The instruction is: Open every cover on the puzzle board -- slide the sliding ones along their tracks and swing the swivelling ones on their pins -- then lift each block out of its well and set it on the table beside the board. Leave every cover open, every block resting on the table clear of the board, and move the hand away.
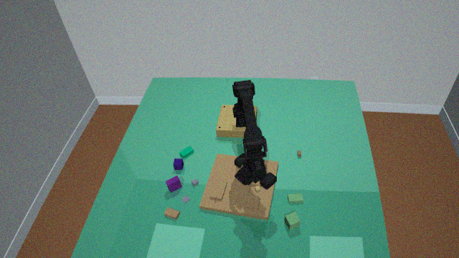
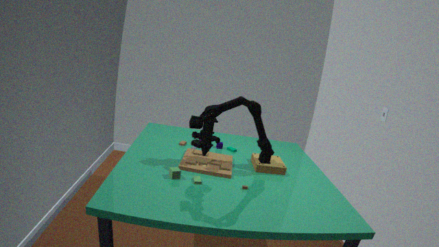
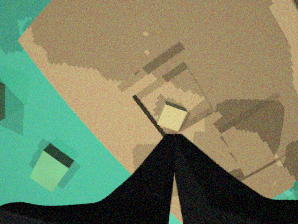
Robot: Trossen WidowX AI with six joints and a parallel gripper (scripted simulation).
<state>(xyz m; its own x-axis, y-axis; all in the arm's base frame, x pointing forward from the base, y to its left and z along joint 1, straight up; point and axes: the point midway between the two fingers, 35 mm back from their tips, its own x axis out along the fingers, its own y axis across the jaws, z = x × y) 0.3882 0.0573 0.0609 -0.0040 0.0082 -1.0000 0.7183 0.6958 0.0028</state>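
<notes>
The tan puzzle board is 7 cm to the right of my gripper tip, 6 cm below it and 4 cm behind it. Round my gripper tip: teal block 34 cm to the right, 24 cm behind, 7 cm below; then orange block 36 cm to the right, 11 cm ahead, 7 cm below; then purple cube 36 cm to the right, 15 cm behind, 6 cm below.
</notes>
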